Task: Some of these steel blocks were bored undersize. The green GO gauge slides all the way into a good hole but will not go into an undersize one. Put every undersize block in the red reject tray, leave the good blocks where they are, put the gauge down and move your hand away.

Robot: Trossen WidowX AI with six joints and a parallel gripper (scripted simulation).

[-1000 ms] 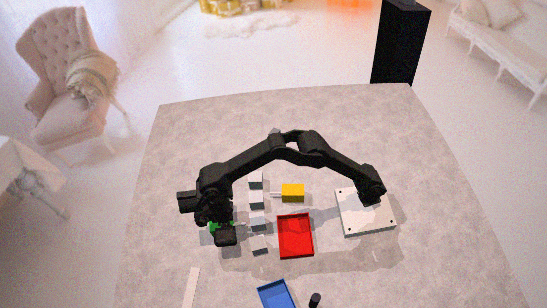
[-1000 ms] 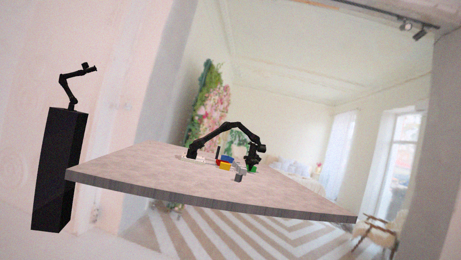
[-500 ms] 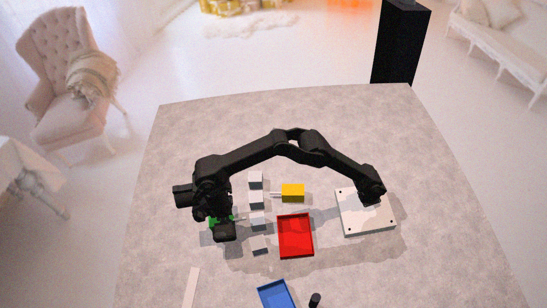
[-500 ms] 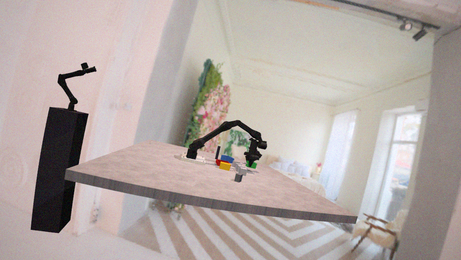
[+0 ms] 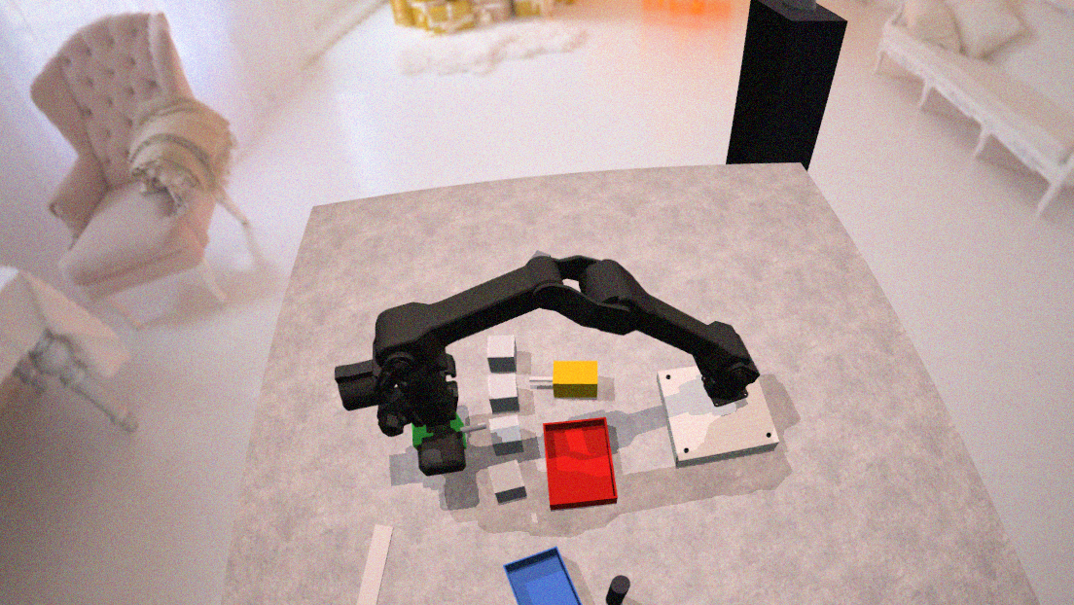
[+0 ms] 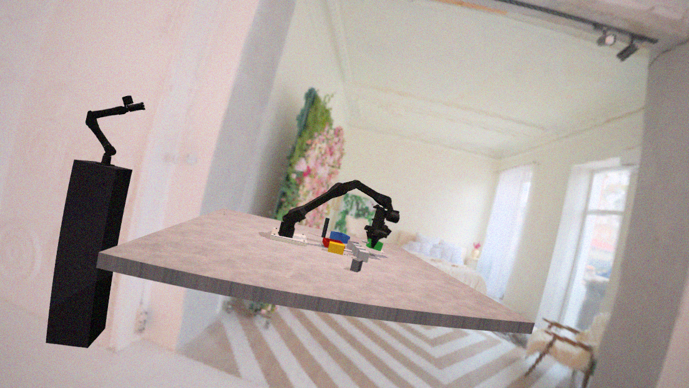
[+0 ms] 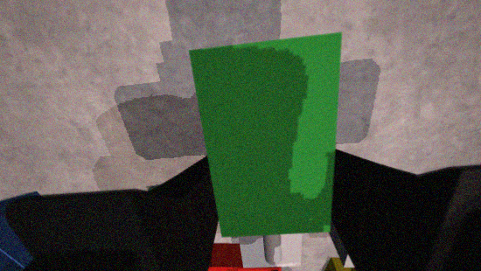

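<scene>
Now: the green GO gauge 10 mm behind my gripper tip and 20 mm above it. From my gripper tip the other things lie so: blue tray: 80 mm behind, 270 mm to the left, 30 mm below; red reject tray: 180 mm behind, 80 mm to the left, 40 mm below; yellow gauge: 190 mm behind, 80 mm to the right, 20 mm below.
</scene>
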